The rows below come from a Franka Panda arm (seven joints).
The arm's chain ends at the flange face. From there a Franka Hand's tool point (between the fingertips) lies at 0.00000 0.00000 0.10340 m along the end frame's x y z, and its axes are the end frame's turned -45 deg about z.
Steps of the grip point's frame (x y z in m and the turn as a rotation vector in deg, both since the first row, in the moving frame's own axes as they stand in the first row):
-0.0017 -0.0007 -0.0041 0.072 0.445 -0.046
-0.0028 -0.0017 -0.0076 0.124 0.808 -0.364
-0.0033 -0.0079 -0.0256 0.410 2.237 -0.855
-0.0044 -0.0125 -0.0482 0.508 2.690 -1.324
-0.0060 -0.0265 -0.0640 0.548 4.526 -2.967
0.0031 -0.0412 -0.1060 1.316 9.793 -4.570
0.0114 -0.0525 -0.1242 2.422 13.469 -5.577
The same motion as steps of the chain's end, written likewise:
-0.0022 0.0014 -0.0041 0.366 0.264 -0.046
-0.0041 0.0020 -0.0076 0.659 0.484 -0.364
-0.0102 0.0001 -0.0255 1.872 1.292 -0.855
-0.0147 -0.0016 -0.0481 2.261 1.543 -1.324
-0.0279 -0.0079 -0.0637 3.588 2.813 -2.967
-0.0371 -0.0168 -0.1045 7.855 5.994 -4.570
-0.0420 -0.0244 -0.1213 11.237 7.811 -5.577

